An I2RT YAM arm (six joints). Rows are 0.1 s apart.
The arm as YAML. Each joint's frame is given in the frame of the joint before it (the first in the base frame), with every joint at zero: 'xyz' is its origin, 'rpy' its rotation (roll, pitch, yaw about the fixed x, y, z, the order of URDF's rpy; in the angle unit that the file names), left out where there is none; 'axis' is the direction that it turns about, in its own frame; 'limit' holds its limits. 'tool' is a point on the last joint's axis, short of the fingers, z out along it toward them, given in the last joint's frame.
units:
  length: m
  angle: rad
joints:
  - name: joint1
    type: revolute
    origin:
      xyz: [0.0, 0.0, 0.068]
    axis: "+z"
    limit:
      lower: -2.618
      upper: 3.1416
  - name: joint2
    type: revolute
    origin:
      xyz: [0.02, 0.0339, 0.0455]
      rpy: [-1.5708, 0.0, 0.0]
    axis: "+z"
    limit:
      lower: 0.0
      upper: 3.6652
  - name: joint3
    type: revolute
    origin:
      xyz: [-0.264, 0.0, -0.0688]
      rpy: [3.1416, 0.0, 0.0]
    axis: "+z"
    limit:
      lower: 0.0
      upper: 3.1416
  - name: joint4
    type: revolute
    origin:
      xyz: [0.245, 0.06, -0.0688]
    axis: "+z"
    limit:
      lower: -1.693
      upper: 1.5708
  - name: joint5
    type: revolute
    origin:
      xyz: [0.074, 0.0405, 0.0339]
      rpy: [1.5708, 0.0, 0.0]
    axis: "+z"
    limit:
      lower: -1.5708
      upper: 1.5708
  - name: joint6
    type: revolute
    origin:
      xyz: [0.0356, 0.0, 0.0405]
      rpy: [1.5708, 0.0, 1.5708]
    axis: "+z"
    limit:
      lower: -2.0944
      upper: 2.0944
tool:
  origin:
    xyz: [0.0, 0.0, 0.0]
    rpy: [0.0, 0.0, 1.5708]
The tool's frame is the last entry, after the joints.
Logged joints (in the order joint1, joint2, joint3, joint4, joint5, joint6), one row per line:
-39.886, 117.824, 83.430, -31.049, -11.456, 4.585
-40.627, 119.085, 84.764, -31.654, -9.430, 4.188
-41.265, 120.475, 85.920, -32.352, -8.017, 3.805
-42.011, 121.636, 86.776, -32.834, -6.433, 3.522
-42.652, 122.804, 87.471, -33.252, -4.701, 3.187
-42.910, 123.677, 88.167, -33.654, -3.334, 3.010
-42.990, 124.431, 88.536, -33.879, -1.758, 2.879
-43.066, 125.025, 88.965, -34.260, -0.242, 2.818
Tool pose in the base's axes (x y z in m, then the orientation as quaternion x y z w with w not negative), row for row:
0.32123, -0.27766, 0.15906, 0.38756, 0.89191, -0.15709, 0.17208
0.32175, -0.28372, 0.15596, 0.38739, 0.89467, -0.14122, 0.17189
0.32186, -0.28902, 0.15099, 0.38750, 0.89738, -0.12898, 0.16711
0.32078, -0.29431, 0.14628, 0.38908, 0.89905, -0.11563, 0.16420
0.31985, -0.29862, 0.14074, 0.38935, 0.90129, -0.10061, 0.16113
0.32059, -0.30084, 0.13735, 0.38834, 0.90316, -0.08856, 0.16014
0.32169, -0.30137, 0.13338, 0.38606, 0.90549, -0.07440, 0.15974
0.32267, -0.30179, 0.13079, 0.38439, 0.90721, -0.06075, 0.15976
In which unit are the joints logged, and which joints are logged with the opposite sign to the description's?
The joints are logged in degrees. Opposite sign: joint5.
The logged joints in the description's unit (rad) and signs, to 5 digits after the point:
-0.69614, 2.05642, 1.45613, -0.54191, 0.19994, 0.08002
-0.70907, 2.07843, 1.47941, -0.55247, 0.16458, 0.07309
-0.72021, 2.10269, 1.49959, -0.56465, 0.13992, 0.06641
-0.73323, 2.12295, 1.51453, -0.57306, 0.11228, 0.06147
-0.74442, 2.14333, 1.52666, -0.58036, 0.08205, 0.05562
-0.74892, 2.15857, 1.53880, -0.58737, 0.05819, 0.05253
-0.75032, 2.17173, 1.54524, -0.59130, 0.03068, 0.05025
-0.75164, 2.18210, 1.55273, -0.59795, 0.00422, 0.04918

